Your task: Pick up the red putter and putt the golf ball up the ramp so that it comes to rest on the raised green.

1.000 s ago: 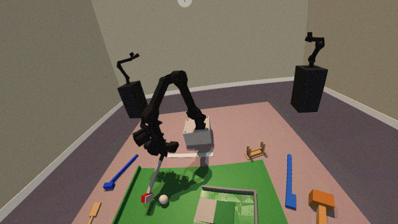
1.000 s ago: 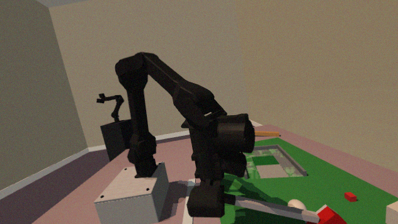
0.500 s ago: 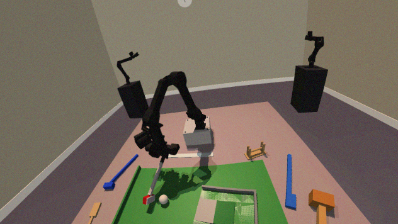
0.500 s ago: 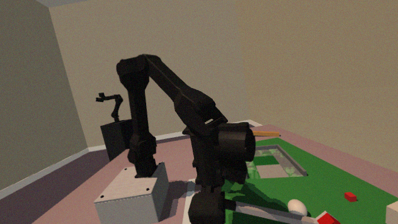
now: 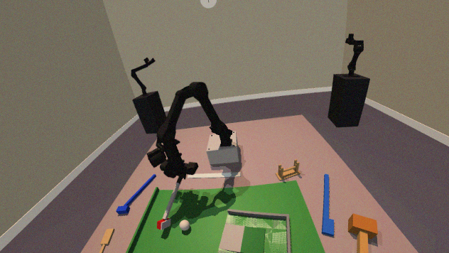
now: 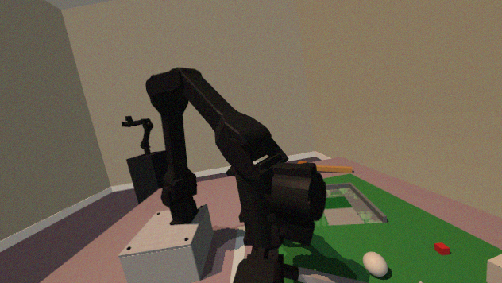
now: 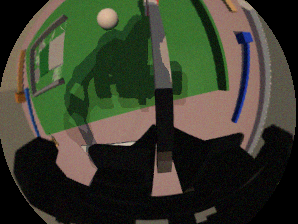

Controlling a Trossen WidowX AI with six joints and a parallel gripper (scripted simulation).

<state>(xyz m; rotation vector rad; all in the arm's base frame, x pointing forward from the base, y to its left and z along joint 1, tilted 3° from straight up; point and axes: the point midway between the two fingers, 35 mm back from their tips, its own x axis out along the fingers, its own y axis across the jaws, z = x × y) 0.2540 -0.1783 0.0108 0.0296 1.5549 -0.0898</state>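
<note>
Right now my gripper tip is 120 mm to the right of the white strip, 100 mm past it and 70 mm above it. From my gripper tip the other things lie so: white golf ball: 210 mm ahead, 70 mm to the left, 50 mm below; then green mat: 230 mm ahead, 220 mm to the left, 70 mm below; then blue putter: 280 mm to the right, 90 mm ahead, 60 mm below.
</note>
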